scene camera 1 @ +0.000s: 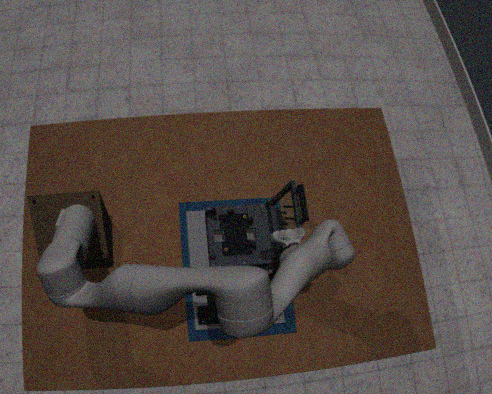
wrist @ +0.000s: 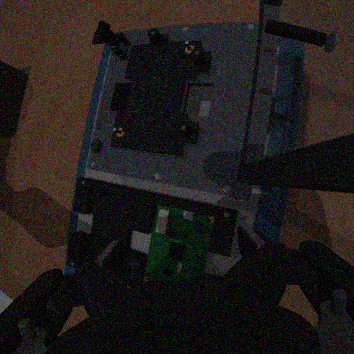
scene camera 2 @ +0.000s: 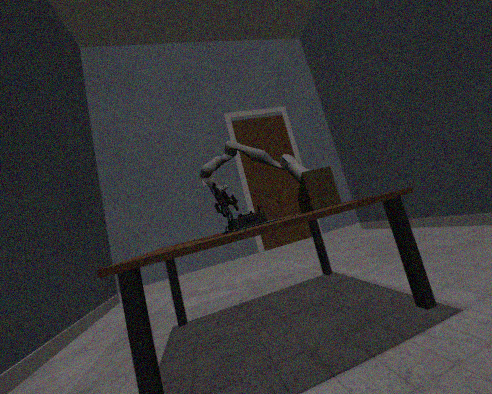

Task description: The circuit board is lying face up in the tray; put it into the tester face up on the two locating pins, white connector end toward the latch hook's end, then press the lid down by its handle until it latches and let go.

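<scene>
The green circuit board lies face up in the dark tray, with a pale connector at its far end. My gripper is wide open and empty. It hangs over the board with one finger on each side, and I cannot tell whether they touch it. The tester lies just beyond the tray. Its dark nest is empty, and two yellow pins show. The lid stands open with its handle up. In scene camera 1 the arm hides the board.
Tester and tray sit on a blue mat on the brown table. The arm's base block stands at the left edge. A black latch hook sits at the tester's far left corner.
</scene>
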